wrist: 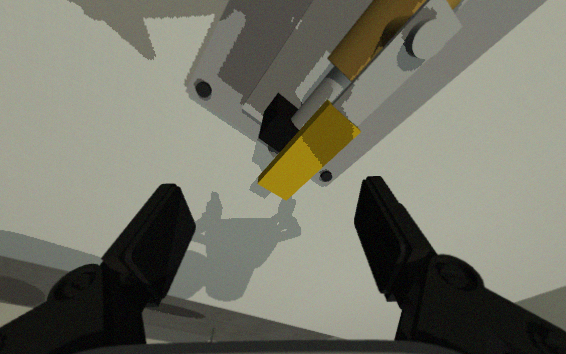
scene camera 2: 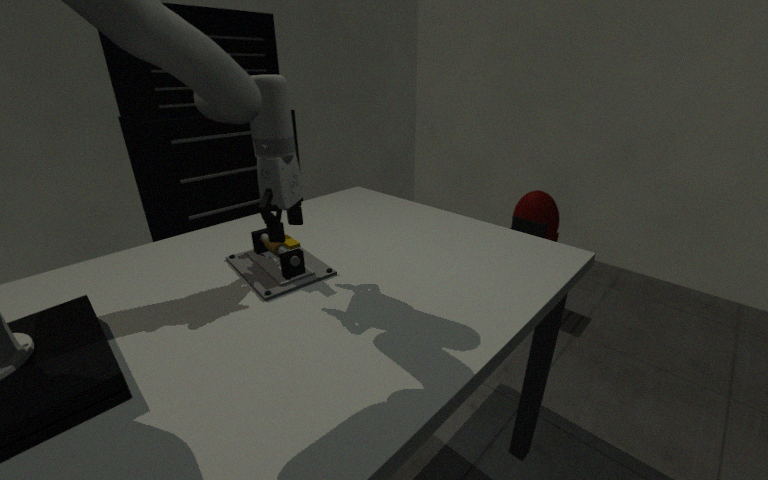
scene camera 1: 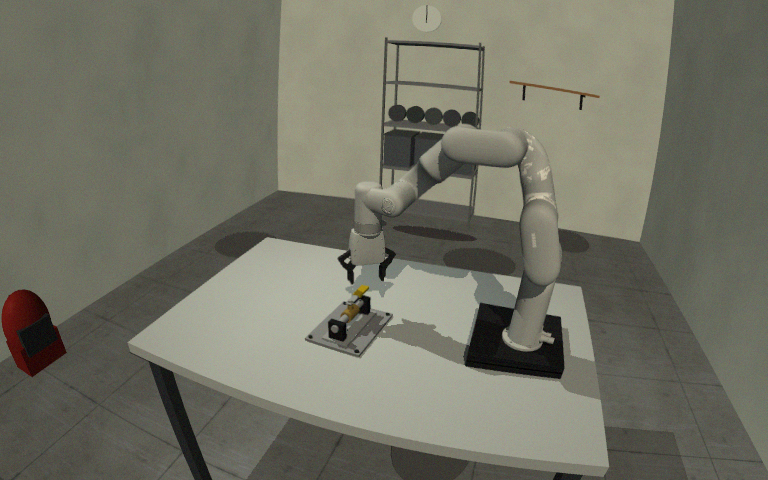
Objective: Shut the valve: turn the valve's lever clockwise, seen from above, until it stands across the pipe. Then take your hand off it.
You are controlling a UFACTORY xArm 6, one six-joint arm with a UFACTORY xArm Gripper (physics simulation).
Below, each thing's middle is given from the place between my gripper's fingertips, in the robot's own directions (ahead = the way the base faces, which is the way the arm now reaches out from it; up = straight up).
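The yellow-ended valve lever [wrist: 334, 125] is here, and my hand's 5 cm to the right of it and 3 cm above it. There's also a grey plate [scene camera 2: 256, 277], which is 9 cm to the left of my hand and 11 cm below it.
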